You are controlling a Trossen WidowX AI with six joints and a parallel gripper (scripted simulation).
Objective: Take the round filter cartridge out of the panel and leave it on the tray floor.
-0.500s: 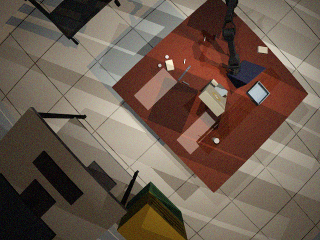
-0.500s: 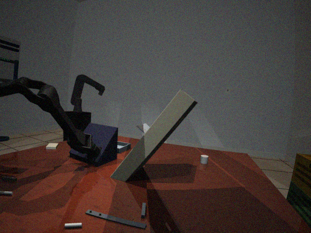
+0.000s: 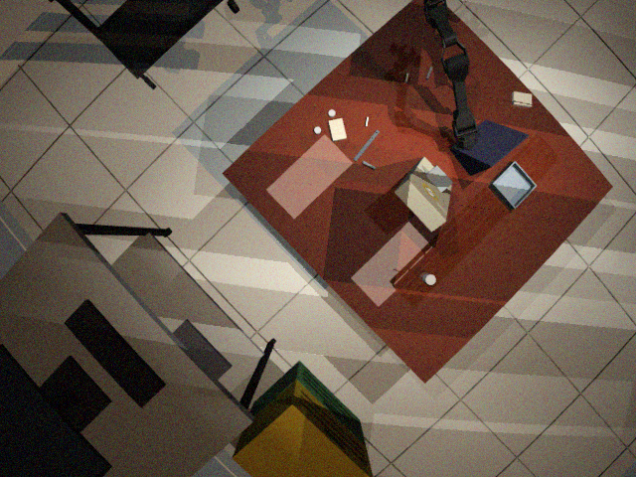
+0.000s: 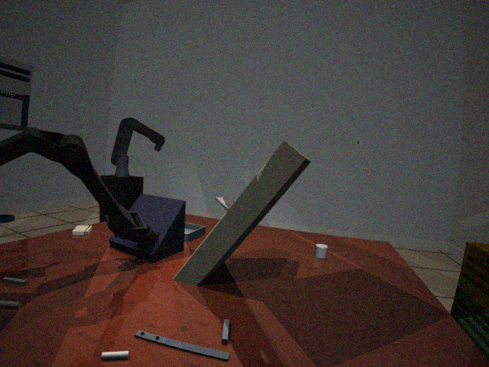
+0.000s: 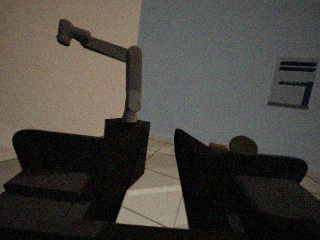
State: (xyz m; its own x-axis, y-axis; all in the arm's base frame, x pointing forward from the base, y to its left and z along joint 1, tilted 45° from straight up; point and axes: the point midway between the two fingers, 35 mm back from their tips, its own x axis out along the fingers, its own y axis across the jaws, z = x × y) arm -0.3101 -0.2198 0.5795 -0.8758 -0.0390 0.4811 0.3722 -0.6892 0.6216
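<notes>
The round white filter cartridge lies 73 cm ahead of my gripper tip, 58 cm to the left of it and 1 cm below it. Round my gripper tip: grey-blue tray (86 cm to the left, 30 cm ahead, 28 cm below).
</notes>
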